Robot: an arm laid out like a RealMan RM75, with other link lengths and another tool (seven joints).
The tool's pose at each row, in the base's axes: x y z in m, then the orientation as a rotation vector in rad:
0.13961 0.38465 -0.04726 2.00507 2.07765 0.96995
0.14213 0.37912 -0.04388 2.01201 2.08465 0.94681
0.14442 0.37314 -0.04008 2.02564 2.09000 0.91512
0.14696 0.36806 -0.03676 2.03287 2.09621 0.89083
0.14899 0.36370 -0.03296 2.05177 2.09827 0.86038
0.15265 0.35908 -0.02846 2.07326 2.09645 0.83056
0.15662 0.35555 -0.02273 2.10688 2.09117 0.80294
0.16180 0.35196 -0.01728 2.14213 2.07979 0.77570
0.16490 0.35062 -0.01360 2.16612 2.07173 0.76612
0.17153 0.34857 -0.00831 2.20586 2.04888 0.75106
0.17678 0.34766 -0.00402 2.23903 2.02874 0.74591
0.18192 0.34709 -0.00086 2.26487 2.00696 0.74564
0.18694 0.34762 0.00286 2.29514 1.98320 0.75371
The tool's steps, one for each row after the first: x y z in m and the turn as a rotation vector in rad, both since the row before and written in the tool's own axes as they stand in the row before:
-0.00426 0.00423 -0.00351 0.01334 -0.00983 0.00000
-0.00454 0.00421 -0.00413 0.01761 -0.01429 0.00372
-0.00393 0.00410 -0.00332 0.01352 -0.01053 0.00037
-0.00307 0.00378 -0.00371 0.01803 -0.01323 0.00820
-0.00327 0.00553 -0.00371 0.01685 -0.01370 0.01096
-0.00187 0.00623 -0.00432 0.02008 -0.01023 0.01972
-0.00201 0.00718 -0.00372 0.01729 -0.01189 0.02245
-0.00024 0.00437 -0.00241 0.00939 -0.00244 0.01609
-0.00041 0.00828 -0.00274 0.00978 -0.00745 0.02945
0.00056 0.00648 -0.00211 0.00597 -0.00172 0.02542
0.00067 0.00592 -0.00109 0.00022 -0.00139 0.02193
0.00202 0.00579 -0.00131 -0.00033 0.00459 0.02569

